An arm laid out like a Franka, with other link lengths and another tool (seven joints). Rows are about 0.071 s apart.
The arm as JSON. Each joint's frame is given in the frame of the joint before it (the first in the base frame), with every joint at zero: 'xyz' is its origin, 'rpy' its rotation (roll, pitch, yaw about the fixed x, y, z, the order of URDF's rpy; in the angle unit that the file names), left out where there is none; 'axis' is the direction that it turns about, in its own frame. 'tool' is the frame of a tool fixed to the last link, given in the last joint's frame.
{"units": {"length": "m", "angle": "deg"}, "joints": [
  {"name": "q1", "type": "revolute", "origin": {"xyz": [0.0, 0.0, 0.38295], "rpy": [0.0, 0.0, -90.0]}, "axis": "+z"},
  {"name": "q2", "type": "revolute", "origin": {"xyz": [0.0, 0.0, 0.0], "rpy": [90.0, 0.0, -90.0]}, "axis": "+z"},
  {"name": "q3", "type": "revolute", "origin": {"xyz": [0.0, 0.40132, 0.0], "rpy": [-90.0, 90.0, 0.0]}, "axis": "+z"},
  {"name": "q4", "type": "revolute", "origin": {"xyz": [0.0, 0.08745, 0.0], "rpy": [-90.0, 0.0, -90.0]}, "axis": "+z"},
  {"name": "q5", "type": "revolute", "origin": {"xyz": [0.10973, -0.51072, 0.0], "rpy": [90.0, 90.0, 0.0]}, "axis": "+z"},
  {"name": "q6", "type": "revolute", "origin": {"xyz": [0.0, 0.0, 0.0], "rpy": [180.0, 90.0, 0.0]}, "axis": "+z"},
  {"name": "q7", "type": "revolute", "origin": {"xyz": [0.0, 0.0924, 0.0], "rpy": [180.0, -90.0, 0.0]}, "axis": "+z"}
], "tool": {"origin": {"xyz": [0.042, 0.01, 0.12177], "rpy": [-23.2, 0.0, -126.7]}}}
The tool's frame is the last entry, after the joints.
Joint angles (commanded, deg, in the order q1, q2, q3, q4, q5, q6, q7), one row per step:
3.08 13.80 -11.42 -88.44 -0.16 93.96 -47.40
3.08 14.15 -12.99 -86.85 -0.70 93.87 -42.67
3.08 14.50 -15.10 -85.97 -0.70 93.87 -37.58
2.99 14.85 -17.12 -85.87 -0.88 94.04 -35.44
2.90 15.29 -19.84 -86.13 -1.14 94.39 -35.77
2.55 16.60 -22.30 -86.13 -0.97 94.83 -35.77
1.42 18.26 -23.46 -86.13 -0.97 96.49 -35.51
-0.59 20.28 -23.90 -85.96 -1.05 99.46 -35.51
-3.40 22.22 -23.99 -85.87 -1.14 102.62 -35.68
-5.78 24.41 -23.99 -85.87 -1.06 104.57 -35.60
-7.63 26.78 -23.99 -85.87 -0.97 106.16 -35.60
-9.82 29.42 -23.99 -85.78 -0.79 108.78 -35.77
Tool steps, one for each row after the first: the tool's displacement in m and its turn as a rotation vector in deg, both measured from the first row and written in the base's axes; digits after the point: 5 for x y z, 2 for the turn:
-0.00243 -0.02131 0.01445 -1.79 -1.24 -6.02
-0.00888 -0.04767 0.02167 -3.16 -2.00 -13.06
-0.01549 -0.07365 0.02085 -4.25 -2.03 -17.15
-0.02408 -0.10756 0.01631 -5.30 -1.68 -19.45
-0.02988 -0.14041 0.00326 -6.19 -0.88 -22.10
-0.03105 -0.16935 -0.01375 -7.22 -0.88 -24.36
-0.03011 -0.20278 -0.03277 -8.43 -1.87 -26.34
-0.03444 -0.24333 -0.05219 -9.57 -2.93 -28.56
-0.04023 -0.27634 -0.07874 -10.36 -2.50 -30.64
-0.04469 -0.30223 -0.10882 -11.03 -1.56 -32.12
-0.05078 -0.33327 -0.14055 -11.87 -1.39 -33.62

